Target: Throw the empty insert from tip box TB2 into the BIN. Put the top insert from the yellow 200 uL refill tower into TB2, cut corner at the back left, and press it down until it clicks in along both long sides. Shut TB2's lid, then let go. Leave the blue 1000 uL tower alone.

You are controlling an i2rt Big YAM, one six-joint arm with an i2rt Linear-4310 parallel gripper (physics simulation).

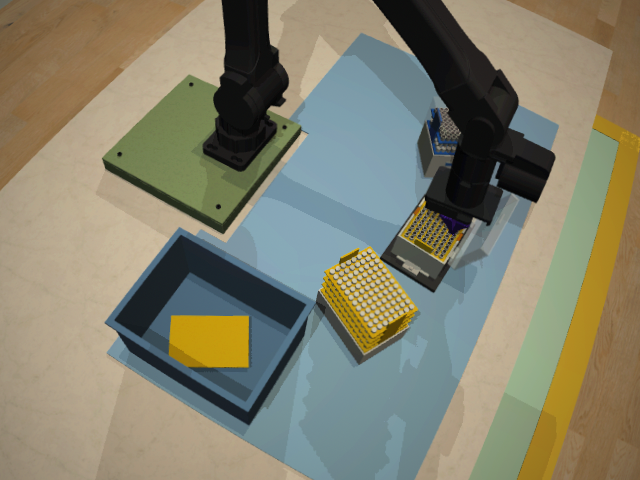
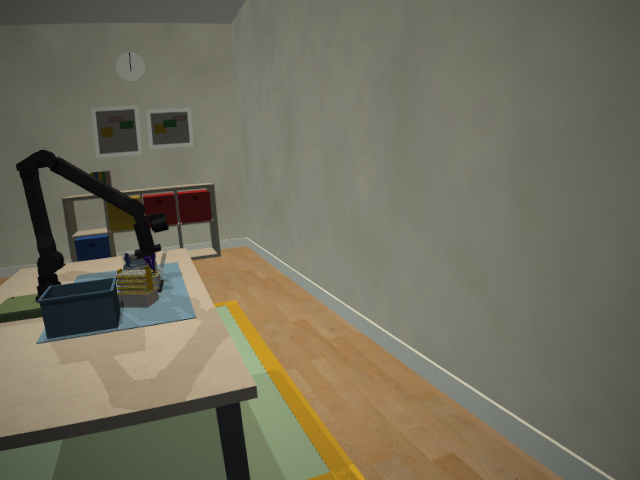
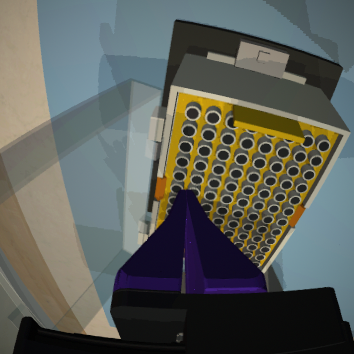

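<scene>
The tip box TB2 [image 1: 418,253] [image 3: 250,80] stands in a dark holder with its clear lid [image 1: 497,227] [image 3: 141,165] open on the far side. A yellow insert full of tips [image 1: 423,243] [image 3: 267,123] lies in the box, with orange clips at both long sides; whether it has clicked in is unclear. My gripper [image 1: 454,231] [image 3: 184,197] is shut and empty, its purple fingertips at the insert near the lid-side long edge. The yellow refill tower [image 1: 369,291] [image 2: 135,284] stands nearby. A yellow insert [image 1: 209,341] lies in the blue BIN [image 1: 180,378] [image 2: 80,316].
The blue 1000 uL tower [image 1: 433,149] stands behind the tip box, partly hidden by the arm. The yellow tower stands between the bin and the tip box. The arm's base is on a green plate [image 1: 155,139]. The open lid leans outward toward the table's right edge.
</scene>
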